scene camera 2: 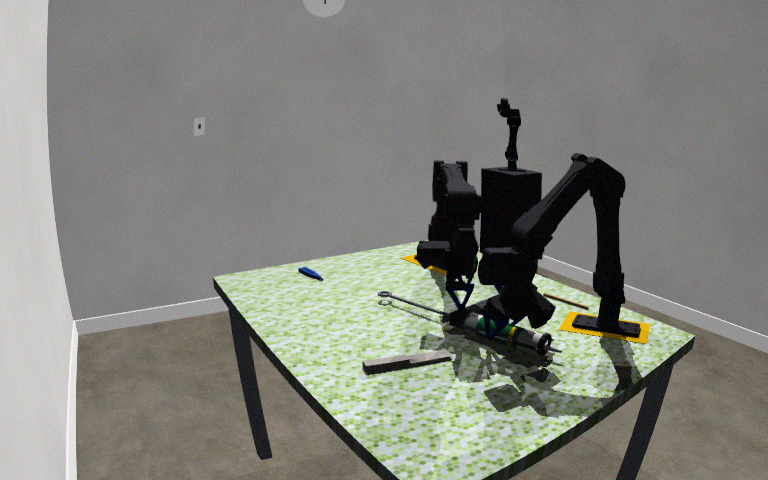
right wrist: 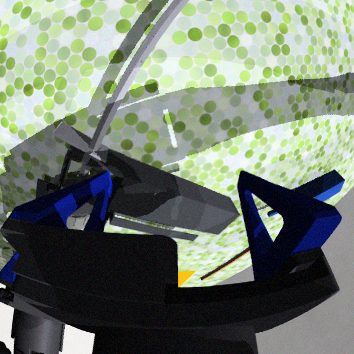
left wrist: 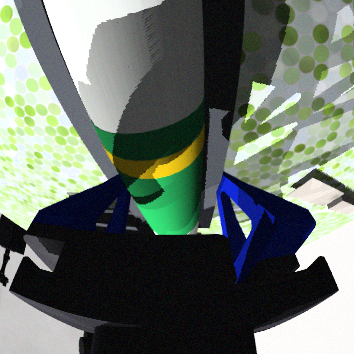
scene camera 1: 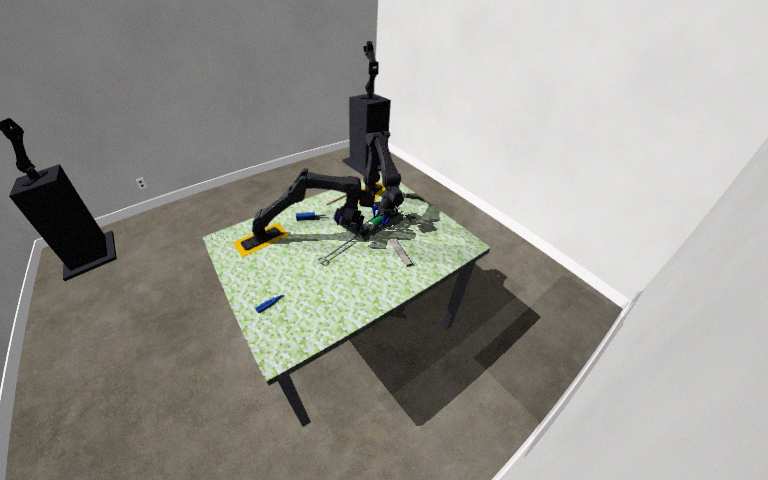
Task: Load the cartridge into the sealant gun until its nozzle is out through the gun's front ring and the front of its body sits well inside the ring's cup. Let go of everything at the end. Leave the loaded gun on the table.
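Frame: origin at the left arm's base, x right, y back, z down, level; metres.
Seen in the pictures: left gripper, fingertip midpoint: (scene camera 2: pixel 497 334) (left wrist: pixel 173 177) (scene camera 1: pixel 378 222); right gripper, fingertip midpoint: (scene camera 2: pixel 463 299) (right wrist: pixel 174 177) (scene camera 1: pixel 347 227); left arm's base at its link origin: (scene camera 2: pixel 606 327); right arm's base at its link origin: (scene camera 2: pixel 440 263) (scene camera 1: pixel 261 239).
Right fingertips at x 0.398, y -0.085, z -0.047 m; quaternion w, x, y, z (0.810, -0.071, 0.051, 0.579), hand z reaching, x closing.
Pixels of each thing's top centre, then the offset from my right fingertips to it. "*": a spot on its surface instead.
- front ring at a spot on its surface: (scene camera 2: pixel 544 341) * dx -0.272, dy -0.141, dz +0.006 m
- gun's dark handle at a spot on its surface: (right wrist: pixel 170 200) * dx -0.034, dy +0.011, dz +0.012 m
- grey-beige block at its top centre: (left wrist: pixel 335 204) (scene camera 2: pixel 407 356) (scene camera 1: pixel 400 250) dx -0.009, dy -0.289, dz +0.031 m
- blue tool at its top centre: (right wrist: pixel 312 202) (scene camera 1: pixel 310 214) dx -0.015, dy +0.242, dz +0.017 m
- thin brown stick at its top centre: (right wrist: pixel 227 264) (scene camera 2: pixel 565 300) (scene camera 1: pixel 337 198) dx -0.238, dy +0.215, dz +0.040 m
The sealant gun (scene camera 1: pixel 339 250) (scene camera 2: pixel 416 302) (left wrist: pixel 222 60) lies low at the table's middle, its long rod slightly above the top. The cartridge, white with green and yellow bands (scene camera 1: pixel 373 221) (scene camera 2: pixel 487 324) (left wrist: pixel 170 200), lies between its rails. In scene camera 2, its white end is by the front ring (scene camera 2: pixel 544 341), and a thin tip shows beyond; how deep the body sits is unclear. My left gripper (scene camera 2: pixel 502 327) (left wrist: pixel 173 177) is shut on the gun around the cartridge. My right gripper (scene camera 2: pixel 465 310) (right wrist: pixel 174 177) is open, with the gun's dark handle (right wrist: pixel 170 200) in view between its fingers.
A grey-beige block (scene camera 1: pixel 400 252) (scene camera 2: pixel 404 362) lies near the gun. One blue tool (scene camera 1: pixel 305 216) lies beside the right arm; another (scene camera 1: pixel 267 303) (scene camera 2: pixel 310 273) lies farther off. A thin brown stick (scene camera 1: pixel 336 199) (scene camera 2: pixel 566 301) (right wrist: pixel 225 264) lies between the arm bases.
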